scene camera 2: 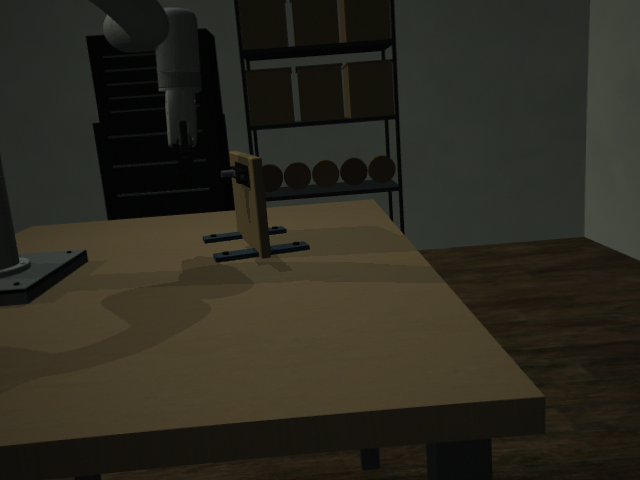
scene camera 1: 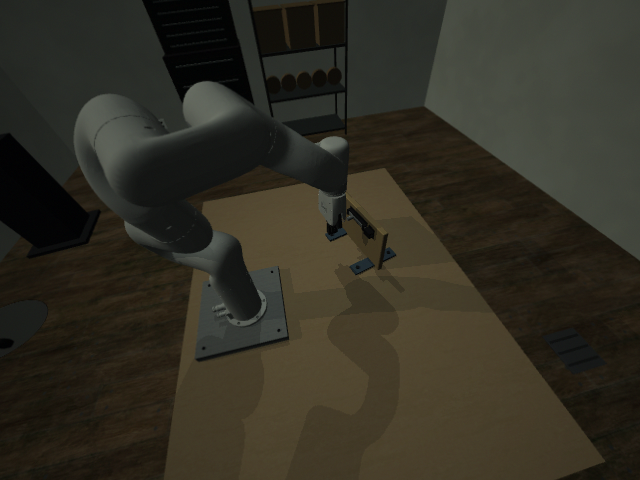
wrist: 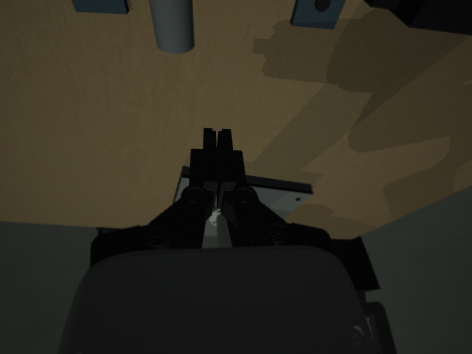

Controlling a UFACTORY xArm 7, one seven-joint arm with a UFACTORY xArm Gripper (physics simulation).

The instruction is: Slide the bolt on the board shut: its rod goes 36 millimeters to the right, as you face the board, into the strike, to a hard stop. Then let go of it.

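Places are measured from the arm's base along level axes (x ahead, y left, z up), in millimetres.
Pixels of known places: gripper, between the fingertips: (scene camera 2: 187, 185) (scene camera 1: 332, 232) (wrist: 215, 145); arm's base, origin of its link: (scene camera 1: 247, 307).
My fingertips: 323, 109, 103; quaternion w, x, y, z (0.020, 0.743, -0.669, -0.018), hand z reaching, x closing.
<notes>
Ahead of a thing's pixels: the offset from my fingertips to its top centre, as dx, dy, dz. "pt": to the spot under its first point. Level surfaces: height alone.
The board {+109, +17, +48} (scene camera 1: 361, 242) (scene camera 2: 249, 214) stands upright. Its bolt has a grey cylindrical knob {+75, +27, +19} (scene camera 1: 350, 217) (scene camera 2: 226, 173) (wrist: 173, 30) sticking out from the face on the arm's side. Dark bolt fittings {+86, -6, +32} (scene camera 1: 368, 230) (scene camera 2: 241, 174) (wrist: 437, 15) sit near the board's top. My gripper (scene camera 1: 332, 232) (scene camera 2: 186, 157) (wrist: 215, 145) is shut and empty, pointing down in front of the board. It is apart from the knob; in the wrist view the knob is beyond the fingertips, slightly left. How far the rod reaches into the strike cannot be made out.
Blue feet {pt +73, -83, -120} (scene camera 1: 361, 266) (scene camera 2: 235, 254) (wrist: 312, 17) carry the board on the wooden table {dz -127} (scene camera 1: 439, 387) (scene camera 2: 336, 351) (wrist: 75, 125). The arm's grey base plate (scene camera 1: 209, 330) (scene camera 2: 56, 273) (wrist: 280, 200) is on the table. A shelf rack (scene camera 1: 345, 93) (scene camera 2: 398, 155) stands behind the table.
</notes>
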